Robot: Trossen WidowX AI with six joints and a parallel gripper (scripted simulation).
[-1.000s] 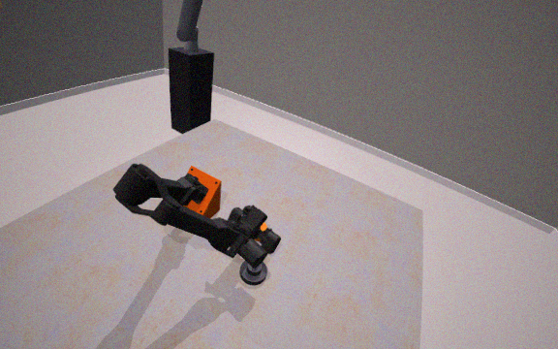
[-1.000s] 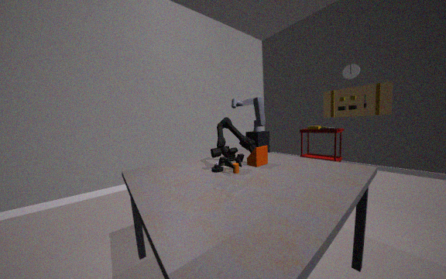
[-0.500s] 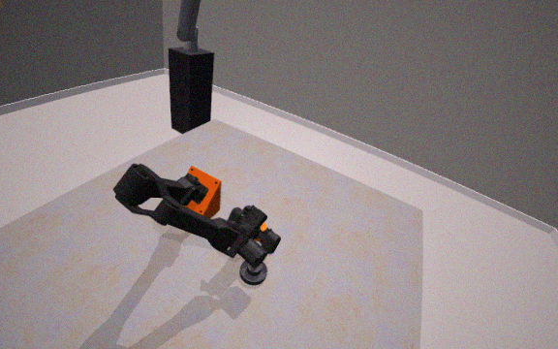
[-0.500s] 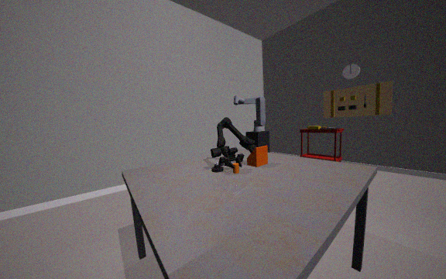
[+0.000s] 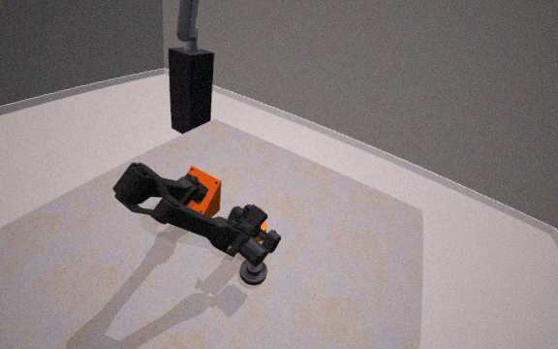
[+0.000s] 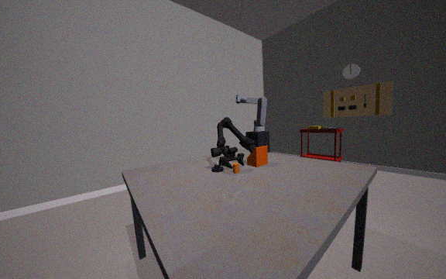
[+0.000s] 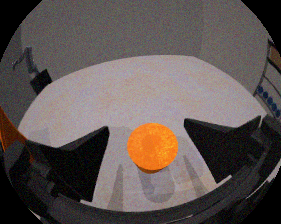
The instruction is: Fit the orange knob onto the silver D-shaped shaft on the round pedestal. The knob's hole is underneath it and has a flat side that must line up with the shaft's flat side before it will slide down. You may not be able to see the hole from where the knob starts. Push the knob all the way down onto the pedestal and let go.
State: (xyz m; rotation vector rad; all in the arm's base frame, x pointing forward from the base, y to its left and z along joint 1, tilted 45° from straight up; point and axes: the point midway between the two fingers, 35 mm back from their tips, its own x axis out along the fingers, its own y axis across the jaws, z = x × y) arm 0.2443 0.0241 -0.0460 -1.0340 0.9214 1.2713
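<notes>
Right now the orange knob is 3 cm to the right of my gripper tip. Also, from my gripper tip: round dark pedestal (7 cm ahead, 16 cm to the right, 1 cm below).
</notes>
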